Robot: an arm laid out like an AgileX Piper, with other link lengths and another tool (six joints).
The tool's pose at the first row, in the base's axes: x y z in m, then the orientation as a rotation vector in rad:
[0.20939, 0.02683, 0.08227, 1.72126, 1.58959, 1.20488]
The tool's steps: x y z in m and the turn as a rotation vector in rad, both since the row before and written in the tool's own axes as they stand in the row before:
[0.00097, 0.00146, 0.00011, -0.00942, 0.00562, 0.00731]
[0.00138, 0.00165, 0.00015, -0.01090, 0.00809, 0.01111]
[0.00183, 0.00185, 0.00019, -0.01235, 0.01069, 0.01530]
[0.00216, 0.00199, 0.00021, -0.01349, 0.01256, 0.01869]
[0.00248, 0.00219, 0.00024, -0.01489, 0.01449, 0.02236]
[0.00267, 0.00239, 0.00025, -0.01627, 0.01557, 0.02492]
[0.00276, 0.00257, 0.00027, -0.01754, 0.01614, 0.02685]
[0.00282, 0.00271, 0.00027, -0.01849, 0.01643, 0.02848]
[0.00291, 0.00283, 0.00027, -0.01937, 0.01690, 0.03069]
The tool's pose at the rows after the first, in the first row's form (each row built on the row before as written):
[0.21017, 0.02750, 0.08369, 1.72069, 1.57974, 1.21985]
[0.21103, 0.02852, 0.08538, 1.72200, 1.56737, 1.24006]
[0.21198, 0.02991, 0.08737, 1.72545, 1.55221, 1.26580]
[0.21297, 0.03154, 0.08961, 1.73061, 1.53455, 1.29574]
[0.21403, 0.03338, 0.09216, 1.73747, 1.51387, 1.33021]
[0.21515, 0.03527, 0.09500, 1.74519, 1.49033, 1.36772]
[0.21633, 0.03710, 0.09809, 1.75335, 1.46407, 1.40731]
[0.21753, 0.03883, 0.10140, 1.76191, 1.43536, 1.44833]
[0.21873, 0.04048, 0.10492, 1.77131, 1.40386, 1.49119]

